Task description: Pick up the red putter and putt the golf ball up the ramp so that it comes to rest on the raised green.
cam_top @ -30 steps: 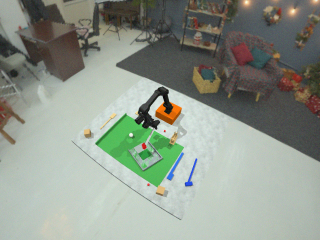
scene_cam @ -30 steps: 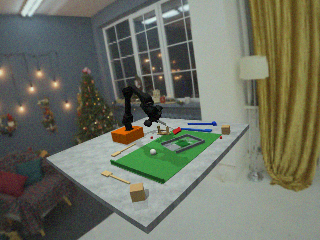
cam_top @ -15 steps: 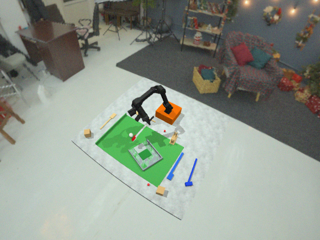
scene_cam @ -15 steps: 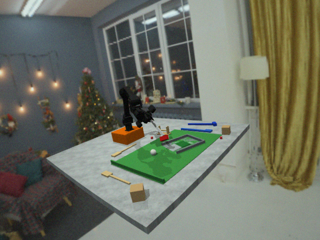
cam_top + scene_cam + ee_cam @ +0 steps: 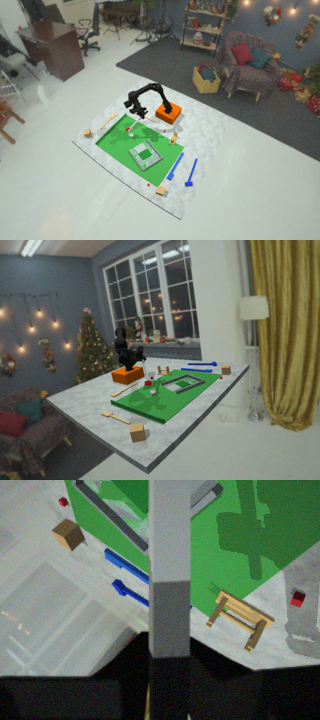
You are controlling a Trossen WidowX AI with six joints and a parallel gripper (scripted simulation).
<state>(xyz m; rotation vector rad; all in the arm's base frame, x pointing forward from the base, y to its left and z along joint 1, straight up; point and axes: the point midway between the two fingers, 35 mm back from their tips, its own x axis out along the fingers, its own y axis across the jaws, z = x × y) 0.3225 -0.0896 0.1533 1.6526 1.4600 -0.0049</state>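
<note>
Right now the red putter is 50 mm to the right of my gripper tip, 50 mm below it and 40 mm ahead of it. Round my gripper tip: white golf ball: 200 mm below, 110 mm ahead, 80 mm to the right; then wooden rack: 280 mm to the left, 190 mm below, 120 mm behind.
</note>
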